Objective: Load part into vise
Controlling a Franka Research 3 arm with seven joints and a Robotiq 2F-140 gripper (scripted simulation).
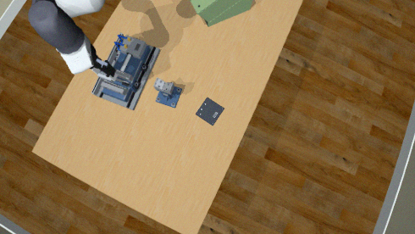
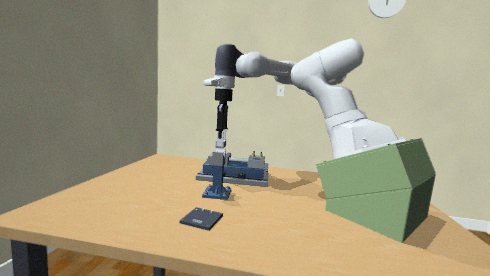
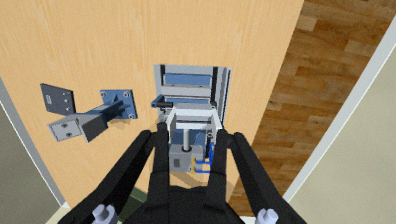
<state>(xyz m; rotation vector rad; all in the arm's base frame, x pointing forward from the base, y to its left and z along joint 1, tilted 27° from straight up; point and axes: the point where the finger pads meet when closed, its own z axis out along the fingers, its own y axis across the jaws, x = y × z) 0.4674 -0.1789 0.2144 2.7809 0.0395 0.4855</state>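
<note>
The grey part is 2 cm below my hand. The rest, counted from my hand: vise: 7 cm behind, 2 cm to the left, 13 cm below; dark work stop rod: 7 cm to the left, 8 cm below; grey air cylinder: 16 cm behind, 3 cm to the left, 9 cm below.
</note>
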